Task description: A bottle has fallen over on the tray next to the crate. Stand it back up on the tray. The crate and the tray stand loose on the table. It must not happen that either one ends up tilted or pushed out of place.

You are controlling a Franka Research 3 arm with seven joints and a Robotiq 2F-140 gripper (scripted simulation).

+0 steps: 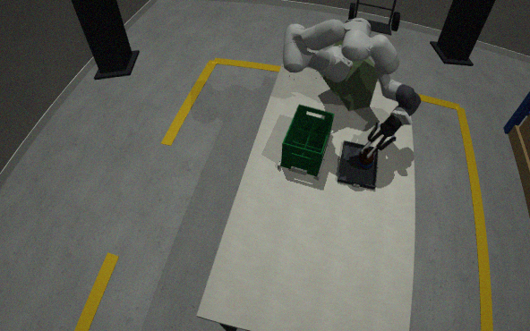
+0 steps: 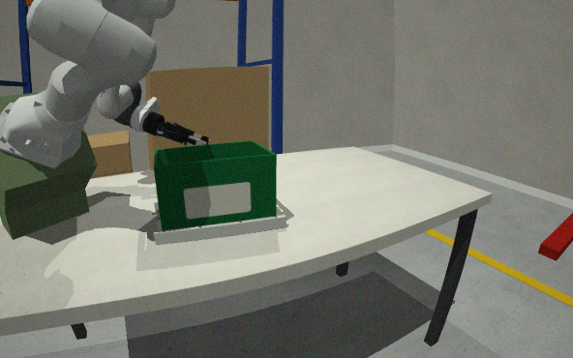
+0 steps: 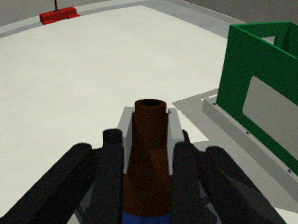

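Right now my hand is 60 mm above the brown bottle. From my hand the other things lie so: green crate: 270 mm to the right, 120 mm behind, 60 mm below; then dark grey tray: 140 mm below, 20 mm to the right, 20 mm behind.
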